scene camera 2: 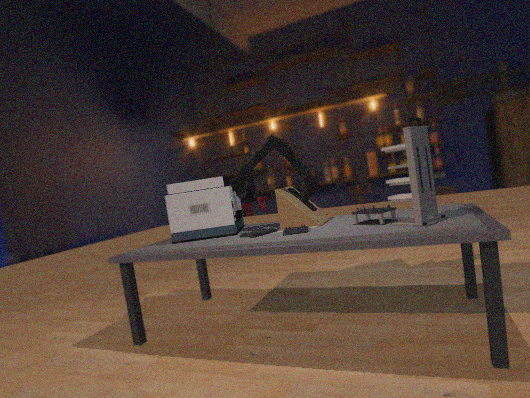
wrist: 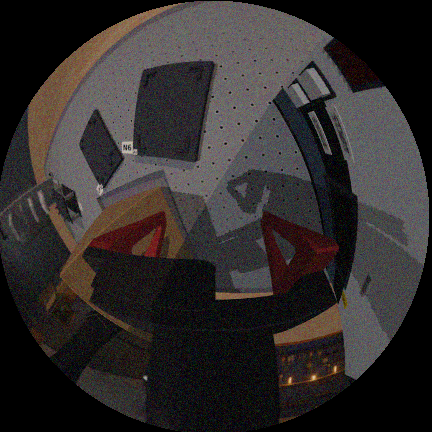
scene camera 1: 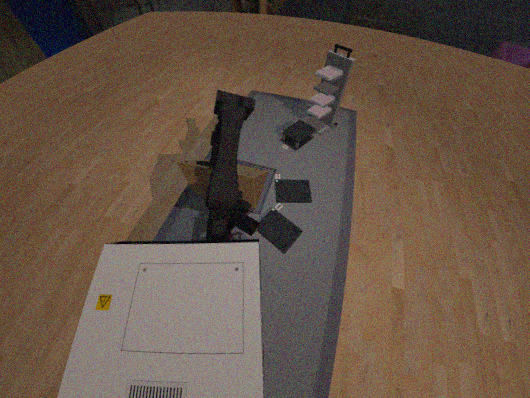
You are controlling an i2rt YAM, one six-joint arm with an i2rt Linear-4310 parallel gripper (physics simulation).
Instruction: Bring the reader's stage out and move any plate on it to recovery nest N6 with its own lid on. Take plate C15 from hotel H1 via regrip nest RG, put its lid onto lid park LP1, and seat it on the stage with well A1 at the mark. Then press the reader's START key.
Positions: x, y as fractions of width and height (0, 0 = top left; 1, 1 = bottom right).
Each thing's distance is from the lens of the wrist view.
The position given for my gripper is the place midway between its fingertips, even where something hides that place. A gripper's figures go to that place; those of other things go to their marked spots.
my gripper (wrist: 0.49, 0.50): 0.13 m
plate reader (wrist: 0.80, 0.33): 0.11 m
